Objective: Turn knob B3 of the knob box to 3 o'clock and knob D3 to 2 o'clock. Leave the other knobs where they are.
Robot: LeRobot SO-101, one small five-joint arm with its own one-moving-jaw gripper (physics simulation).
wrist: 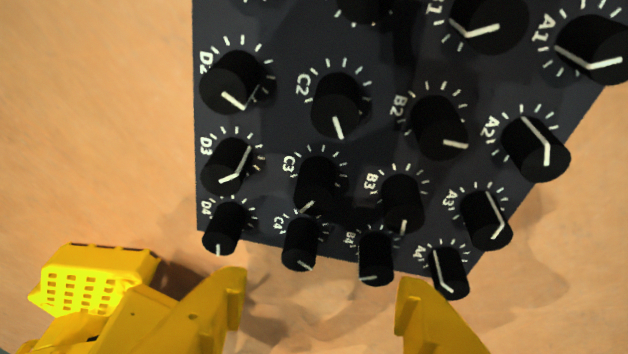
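Observation:
Knob B3 is a black knob right of centre on the dark knob box; the white line on its cap points toward the bottom of the picture. Knob D3 is near the box's left edge; its white line runs right and slightly up on the cap, then along the side. My gripper is open and empty, its two yellow jaws wide apart at the bottom of the view. The left tip shows below D4 and the right tip beside A4, both just past the box's near edge. No knob is pressed between them.
Knobs C3 and A3 flank B3. Knobs D4, C4, B4 and A4 line the near edge. D2, C2, B2 and A2 stand farther up.

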